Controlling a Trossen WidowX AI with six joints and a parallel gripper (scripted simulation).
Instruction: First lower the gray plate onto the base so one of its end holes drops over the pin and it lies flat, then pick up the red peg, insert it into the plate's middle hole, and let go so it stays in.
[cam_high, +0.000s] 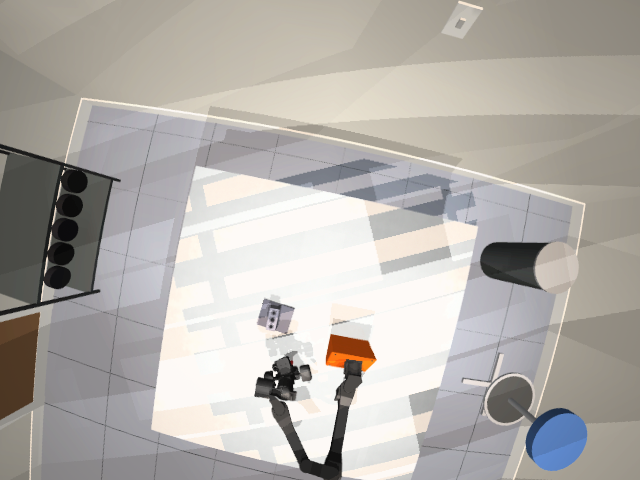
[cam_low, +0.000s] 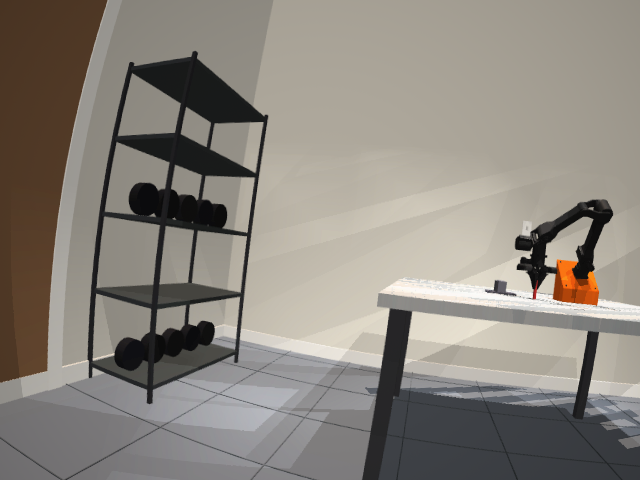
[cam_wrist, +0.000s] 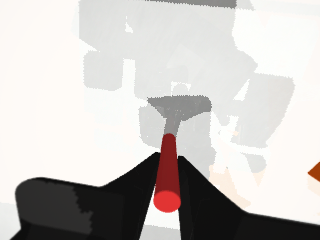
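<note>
Now: gripper tip 200 mm to the left of the gray plate and 90 mm short of it. The rest, counted from my gripper tip: darker base: 190 mm to the right, 90 mm ahead, 30 mm below; then red peg: right at my gripper tip.
</note>
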